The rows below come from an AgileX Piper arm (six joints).
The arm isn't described. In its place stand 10 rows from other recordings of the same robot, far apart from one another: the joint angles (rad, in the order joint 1, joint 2, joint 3, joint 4, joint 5, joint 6), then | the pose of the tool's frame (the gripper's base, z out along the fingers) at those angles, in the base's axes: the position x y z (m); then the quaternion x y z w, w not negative.
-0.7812 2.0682 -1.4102 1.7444 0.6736 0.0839 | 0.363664 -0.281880 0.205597 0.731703 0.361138 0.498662 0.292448
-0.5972 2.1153 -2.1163 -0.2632 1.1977 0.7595 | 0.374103 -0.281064 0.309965 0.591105 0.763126 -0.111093 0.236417
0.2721 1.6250 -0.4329 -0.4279 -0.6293 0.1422 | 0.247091 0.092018 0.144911 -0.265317 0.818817 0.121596 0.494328
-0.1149 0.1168 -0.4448 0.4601 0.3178 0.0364 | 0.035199 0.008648 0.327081 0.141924 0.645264 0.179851 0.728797
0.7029 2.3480 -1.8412 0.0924 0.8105 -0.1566 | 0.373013 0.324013 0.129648 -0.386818 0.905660 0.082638 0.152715
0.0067 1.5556 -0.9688 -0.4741 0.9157 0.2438 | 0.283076 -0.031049 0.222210 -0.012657 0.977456 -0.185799 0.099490
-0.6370 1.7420 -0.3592 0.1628 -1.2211 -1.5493 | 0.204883 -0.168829 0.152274 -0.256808 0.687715 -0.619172 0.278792
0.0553 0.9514 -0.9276 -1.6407 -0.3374 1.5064 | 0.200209 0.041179 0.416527 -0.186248 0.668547 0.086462 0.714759
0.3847 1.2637 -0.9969 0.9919 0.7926 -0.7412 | 0.219346 0.147334 0.334404 -0.263075 0.827753 0.369662 0.330101
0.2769 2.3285 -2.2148 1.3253 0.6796 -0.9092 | 0.507888 0.202016 0.301165 -0.174113 0.745878 0.421535 0.485448
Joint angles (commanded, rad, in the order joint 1, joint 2, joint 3, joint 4, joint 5, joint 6), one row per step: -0.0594, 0.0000, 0.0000, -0.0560, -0.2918, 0.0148; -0.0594, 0.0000, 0.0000, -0.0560, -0.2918, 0.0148; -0.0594, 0.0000, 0.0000, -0.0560, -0.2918, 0.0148; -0.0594, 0.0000, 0.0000, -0.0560, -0.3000, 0.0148; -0.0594, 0.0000, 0.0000, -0.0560, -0.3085, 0.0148; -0.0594, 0.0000, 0.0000, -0.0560, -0.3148, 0.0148; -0.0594, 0.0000, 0.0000, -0.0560, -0.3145, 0.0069; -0.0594, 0.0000, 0.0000, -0.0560, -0.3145, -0.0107; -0.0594, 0.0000, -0.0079, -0.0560, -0.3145, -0.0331; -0.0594, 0.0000, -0.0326, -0.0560, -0.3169, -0.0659; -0.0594, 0.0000, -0.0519, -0.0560, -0.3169, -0.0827; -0.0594, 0.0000, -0.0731, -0.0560, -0.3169, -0.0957; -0.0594, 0.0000, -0.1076, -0.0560, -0.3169, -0.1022; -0.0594, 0.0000, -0.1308, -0.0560, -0.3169, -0.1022; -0.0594, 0.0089, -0.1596, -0.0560, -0.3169, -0.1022; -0.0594, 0.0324, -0.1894, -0.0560, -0.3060, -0.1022; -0.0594, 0.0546, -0.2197, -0.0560, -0.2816, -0.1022; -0.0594, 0.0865, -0.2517, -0.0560, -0.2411, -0.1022; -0.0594, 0.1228, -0.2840, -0.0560, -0.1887, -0.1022
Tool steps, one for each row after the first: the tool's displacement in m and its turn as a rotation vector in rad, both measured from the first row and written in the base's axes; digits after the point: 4 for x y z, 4 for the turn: 0.0000, 0.0000, 0.0000, 0.0000, 0.0000, 0.0000; 0.0000, 0.0000, 0.0000, 0.0000, 0.0000, 0.0000; -0.0003, 0.0001, 0.0007, -0.0005, -0.0082, 0.0005; -0.0006, 0.0001, 0.0014, -0.0011, -0.0166, 0.0009; -0.0008, 0.0002, 0.0019, -0.0015, -0.0229, 0.0013; -0.0008, 0.0002, 0.0019, -0.0088, -0.0223, -0.0017; -0.0008, 0.0002, 0.0019, -0.0250, -0.0216, -0.0084; -0.0014, 0.0002, 0.0045, -0.0461, -0.0287, -0.0171; -0.0036, 0.0003, 0.0129, -0.0776, -0.0545, -0.0306; -0.0054, 0.0004, 0.0192, -0.0938, -0.0731, -0.0381; -0.0075, 0.0006, 0.0261, -0.1065, -0.0938, -0.0444; -0.0113, 0.0008, 0.0373, -0.1137, -0.1280, -0.0490; -0.0140, 0.0010, 0.0447, -0.1145, -0.1511, -0.0502; -0.0162, 0.0011, 0.0535, -0.1152, -0.1710, -0.0513; -0.0154, 0.0010, 0.0613, -0.1149, -0.1664, -0.0517; -0.0142, 0.0008, 0.0681, -0.1142, -0.1501, -0.0521; -0.0106, 0.0004, 0.0739, -0.1123, -0.1097, -0.0522; -0.0055, -0.0002, 0.0784, -0.1098, -0.0533, -0.0521
